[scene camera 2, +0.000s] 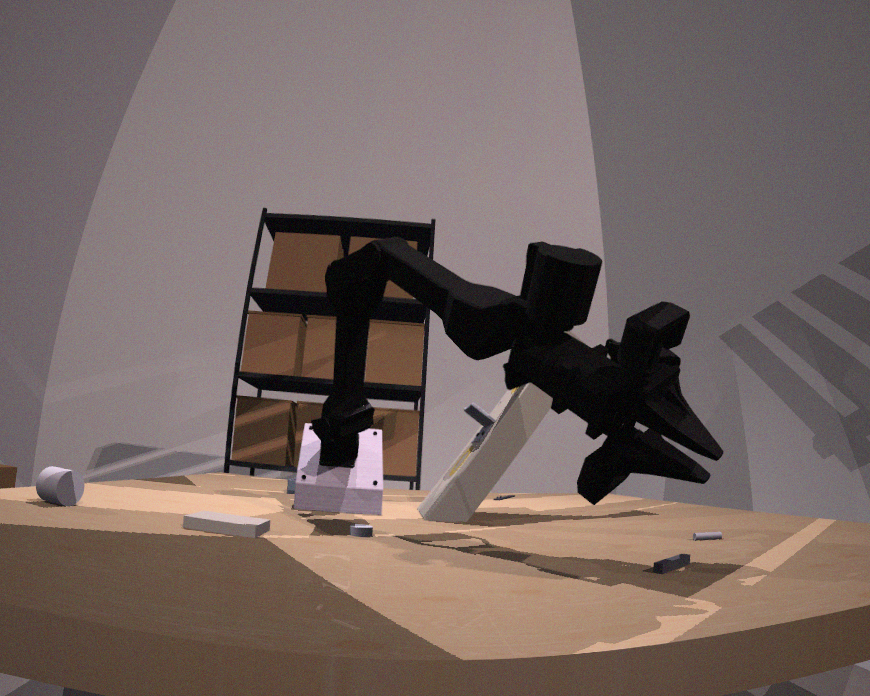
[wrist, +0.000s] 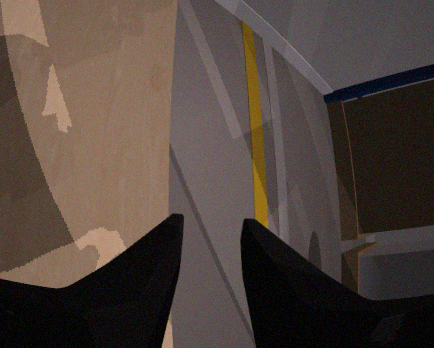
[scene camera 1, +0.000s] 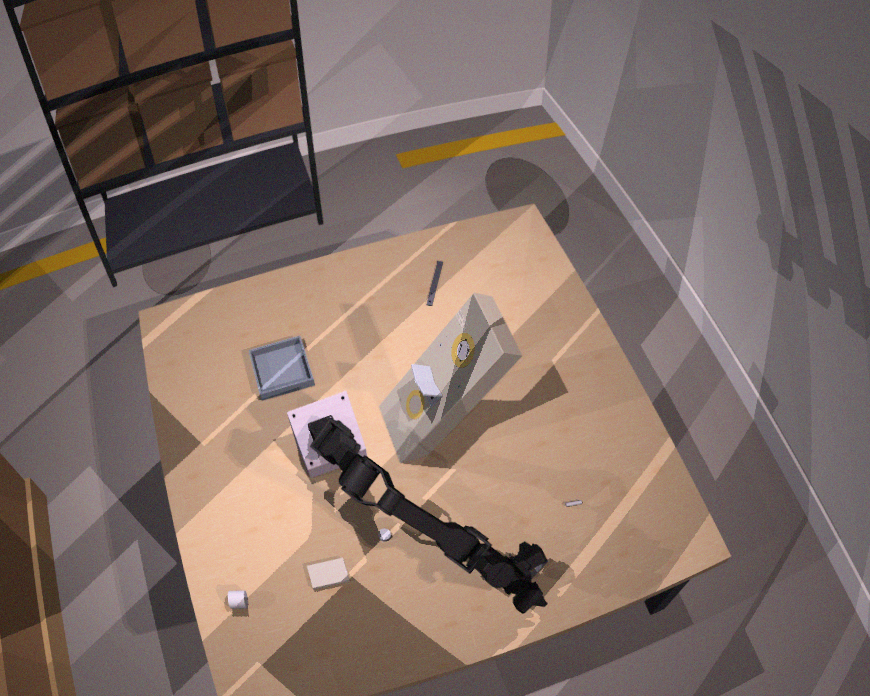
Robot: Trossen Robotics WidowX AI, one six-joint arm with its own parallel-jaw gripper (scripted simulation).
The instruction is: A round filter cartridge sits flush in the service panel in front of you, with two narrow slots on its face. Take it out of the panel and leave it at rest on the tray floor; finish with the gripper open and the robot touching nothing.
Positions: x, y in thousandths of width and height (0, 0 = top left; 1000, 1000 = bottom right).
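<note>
Visible: service panel (scene camera 1: 478, 617). Grey tray (scene camera 1: 325, 528). Flat block (scene camera 2: 282, 756), (scene camera 1: 374, 825). My gripper (scene camera 2: 821, 673), (wrist: 490, 654), (scene camera 1: 626, 866).
</note>
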